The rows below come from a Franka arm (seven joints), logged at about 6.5 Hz.
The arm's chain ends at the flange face. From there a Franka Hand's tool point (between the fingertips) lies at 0.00 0.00 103.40 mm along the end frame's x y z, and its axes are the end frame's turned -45 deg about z.
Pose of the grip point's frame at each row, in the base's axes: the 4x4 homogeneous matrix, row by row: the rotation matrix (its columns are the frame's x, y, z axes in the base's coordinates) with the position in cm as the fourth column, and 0 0 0 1 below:
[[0.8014 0.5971 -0.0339 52.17], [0.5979 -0.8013 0.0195 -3.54], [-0.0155 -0.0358 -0.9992 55.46], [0 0 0 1]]
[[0.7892 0.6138 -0.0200 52.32], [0.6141 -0.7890 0.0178 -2.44], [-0.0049 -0.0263 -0.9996 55.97], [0 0 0 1]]
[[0.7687 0.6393 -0.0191 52.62], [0.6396 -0.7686 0.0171 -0.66], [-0.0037 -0.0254 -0.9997 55.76], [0 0 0 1]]
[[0.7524 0.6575 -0.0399 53.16], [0.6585 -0.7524 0.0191 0.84], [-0.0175 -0.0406 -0.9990 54.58], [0 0 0 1]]
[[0.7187 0.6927 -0.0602 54.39], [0.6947 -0.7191 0.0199 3.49], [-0.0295 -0.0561 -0.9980 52.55], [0 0 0 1]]
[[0.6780 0.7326 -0.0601 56.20], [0.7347 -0.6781 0.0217 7.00], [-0.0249 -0.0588 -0.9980 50.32], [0 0 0 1]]
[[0.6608 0.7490 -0.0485 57.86], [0.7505 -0.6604 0.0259 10.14], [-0.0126 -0.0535 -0.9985 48.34], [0 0 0 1]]
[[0.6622 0.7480 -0.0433 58.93], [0.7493 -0.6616 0.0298 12.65], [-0.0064 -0.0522 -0.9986 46.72], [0 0 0 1]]
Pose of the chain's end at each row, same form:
[[0.9889 -0.1445 -0.0339 52.52], [-0.1438 -0.9894 0.0195 -3.74], [-0.0363 -0.0144 -0.9992 65.79], [0 0 0 1]]
[[0.9921 -0.1240 -0.0200 52.53], [-0.1237 -0.9921 0.0178 -2.62], [-0.0221 -0.0151 -0.9996 66.31], [0 0 0 1]]
[[0.9956 -0.0915 -0.0191 52.82], [-0.0912 -0.9957 0.0171 -0.84], [-0.0206 -0.0153 -0.9997 66.10], [0 0 0 1]]
[[0.9969 -0.0671 -0.0399 53.57], [-0.0664 -0.9977 0.0191 0.64], [-0.0411 -0.0163 -0.9990 64.91], [0 0 0 1]]
[[0.9980 -0.0184 -0.0602 55.01], [-0.0173 -0.9997 0.0199 3.28], [-0.0605 -0.0188 -0.9980 62.87], [0 0 0 1]]
[[0.9974 0.0386 -0.0601 56.82], [0.0400 -0.9990 0.0217 6.78], [-0.0592 -0.0240 -0.9980 60.64], [0 0 0 1]]
[[0.9969 0.0624 -0.0485 58.36], [0.0637 -0.9977 0.0259 9.87], [-0.0467 -0.0289 -0.9985 58.66], [0 0 0 1]]
[[0.9972 0.0607 -0.0433 59.38], [0.0620 -0.9977 0.0298 12.34], [-0.0414 -0.0324 -0.9986 57.05], [0 0 0 1]]

